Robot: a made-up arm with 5 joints. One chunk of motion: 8 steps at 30 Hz.
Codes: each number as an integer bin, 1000 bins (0 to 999) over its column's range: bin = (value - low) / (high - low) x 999, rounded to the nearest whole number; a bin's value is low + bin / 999 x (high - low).
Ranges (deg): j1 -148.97..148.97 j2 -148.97..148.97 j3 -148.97..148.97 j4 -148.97..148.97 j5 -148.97..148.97
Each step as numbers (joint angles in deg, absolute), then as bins.
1 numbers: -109.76 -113.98 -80.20 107.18 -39.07
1 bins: 131 117 231 859 368
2 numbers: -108.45 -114.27 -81.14 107.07 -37.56
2 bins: 136 116 227 859 374
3 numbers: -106.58 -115.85 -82.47 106.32 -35.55
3 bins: 142 111 223 856 380
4 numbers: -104.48 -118.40 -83.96 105.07 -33.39
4 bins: 149 103 218 852 388
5 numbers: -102.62 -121.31 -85.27 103.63 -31.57
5 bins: 155 93 214 847 394
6 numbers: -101.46 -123.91 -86.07 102.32 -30.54
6 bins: 159 84 211 843 397
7 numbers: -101.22 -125.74 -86.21 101.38 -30.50
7 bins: 160 78 210 839 397
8 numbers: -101.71 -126.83 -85.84 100.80 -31.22
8 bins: 158 74 212 837 395
